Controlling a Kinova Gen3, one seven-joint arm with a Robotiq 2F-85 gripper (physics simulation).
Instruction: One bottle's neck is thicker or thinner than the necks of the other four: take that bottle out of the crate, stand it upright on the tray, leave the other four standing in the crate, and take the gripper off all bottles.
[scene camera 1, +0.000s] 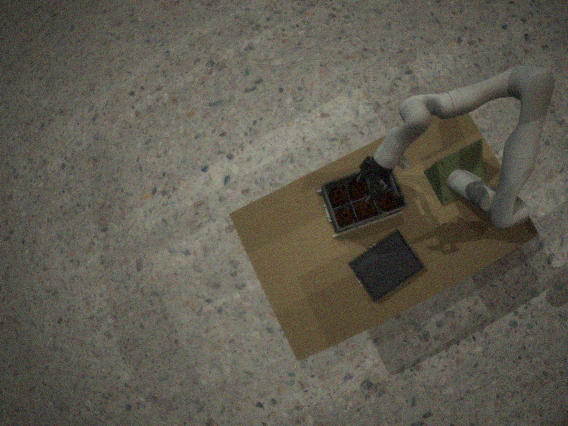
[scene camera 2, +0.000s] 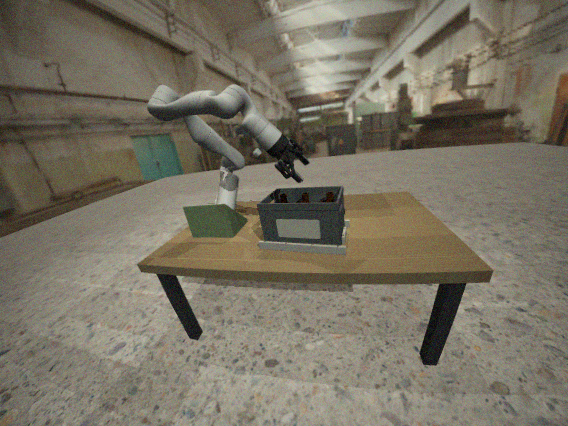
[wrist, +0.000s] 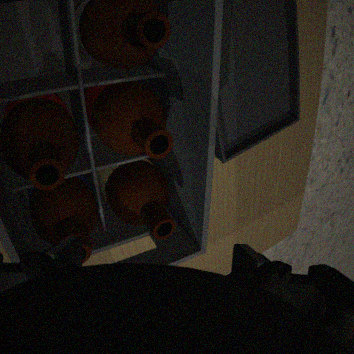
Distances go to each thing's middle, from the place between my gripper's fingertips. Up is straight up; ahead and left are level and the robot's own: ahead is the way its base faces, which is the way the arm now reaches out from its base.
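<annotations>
You'd find the dark flat tray (scene camera 1: 386, 265) 240 mm below my hand, 20 mm behind it and 290 mm to the left of it.
</annotations>
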